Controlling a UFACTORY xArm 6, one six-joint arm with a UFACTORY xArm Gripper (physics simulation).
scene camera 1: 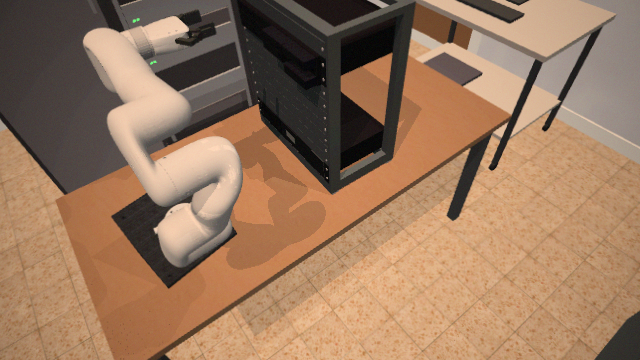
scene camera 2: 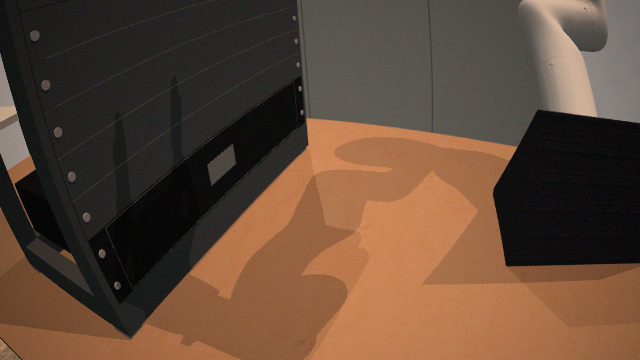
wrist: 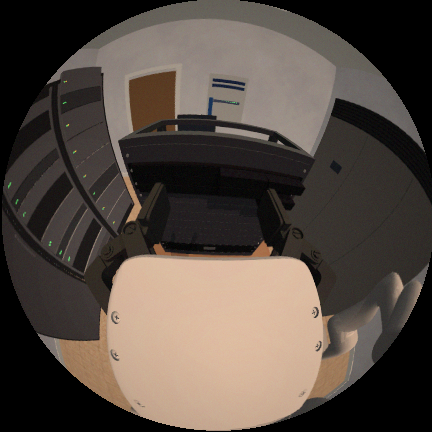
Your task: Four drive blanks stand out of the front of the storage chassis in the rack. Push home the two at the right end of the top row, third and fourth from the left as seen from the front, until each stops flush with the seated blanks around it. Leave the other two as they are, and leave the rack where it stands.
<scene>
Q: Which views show my gripper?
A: Scene camera 1 and the wrist view only.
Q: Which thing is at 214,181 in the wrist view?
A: A rack.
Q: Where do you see a rack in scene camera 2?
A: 151,135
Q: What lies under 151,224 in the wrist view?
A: My gripper.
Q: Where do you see a rack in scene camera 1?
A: At 297,61
</scene>
